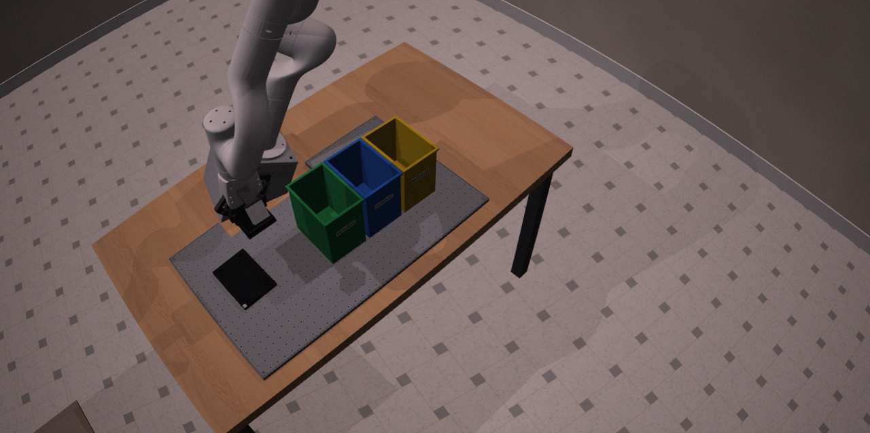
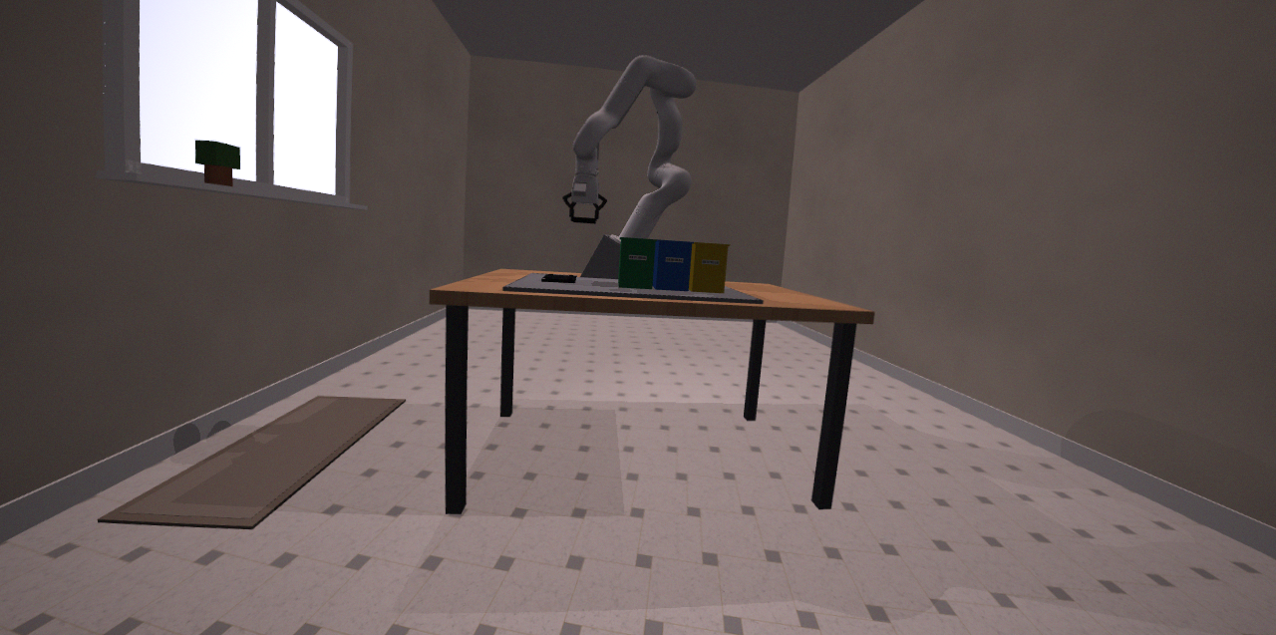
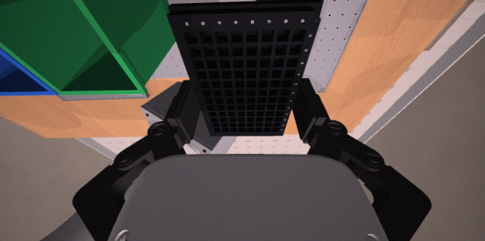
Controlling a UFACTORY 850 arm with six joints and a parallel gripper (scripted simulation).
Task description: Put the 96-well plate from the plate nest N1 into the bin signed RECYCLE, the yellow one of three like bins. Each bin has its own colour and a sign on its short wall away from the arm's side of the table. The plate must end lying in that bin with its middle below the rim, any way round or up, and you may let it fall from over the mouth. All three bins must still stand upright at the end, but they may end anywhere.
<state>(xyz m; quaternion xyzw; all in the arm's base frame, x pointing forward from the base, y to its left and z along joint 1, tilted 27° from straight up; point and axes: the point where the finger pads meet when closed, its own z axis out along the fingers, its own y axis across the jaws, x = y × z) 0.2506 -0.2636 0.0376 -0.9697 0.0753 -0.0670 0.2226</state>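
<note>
My gripper is now 46 cm to the right of the yellow bin, 16 cm above it and 9 cm short of it. Also, from my hand: black plate nest 24 cm below, 8 cm to the right, 2 cm behind; then black 96-well plate 1 cm below; then green bin 20 cm to the left, 16 cm below, 6 cm ahead.
</note>
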